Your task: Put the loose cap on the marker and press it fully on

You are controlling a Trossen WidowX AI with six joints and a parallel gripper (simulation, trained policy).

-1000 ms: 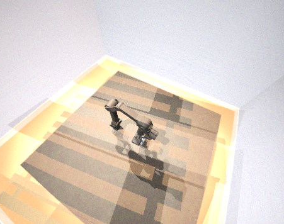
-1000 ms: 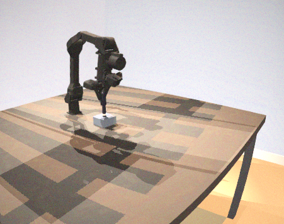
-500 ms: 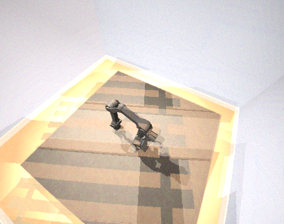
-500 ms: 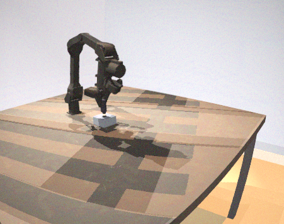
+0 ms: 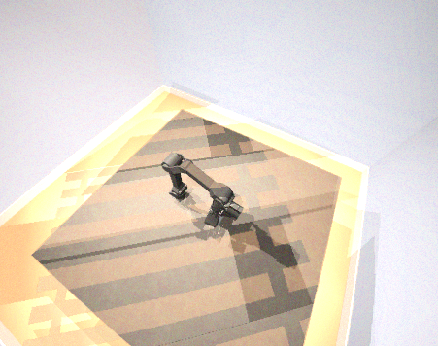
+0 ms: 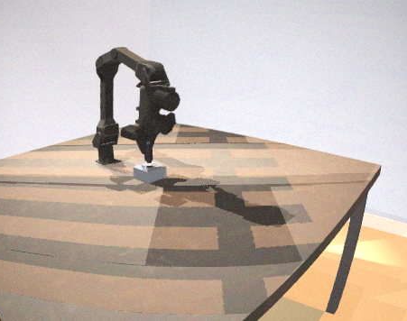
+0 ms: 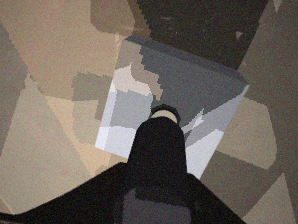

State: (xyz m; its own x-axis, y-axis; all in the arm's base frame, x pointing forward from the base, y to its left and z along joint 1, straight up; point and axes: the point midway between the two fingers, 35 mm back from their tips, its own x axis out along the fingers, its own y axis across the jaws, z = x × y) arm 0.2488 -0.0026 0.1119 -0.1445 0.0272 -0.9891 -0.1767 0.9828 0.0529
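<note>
Right now my gripper tip is 6 cm above the holder block and 1 cm short of it. From my gripper tip the other things lie so: dark cap 1 cm ahead, 1 cm above.
</note>
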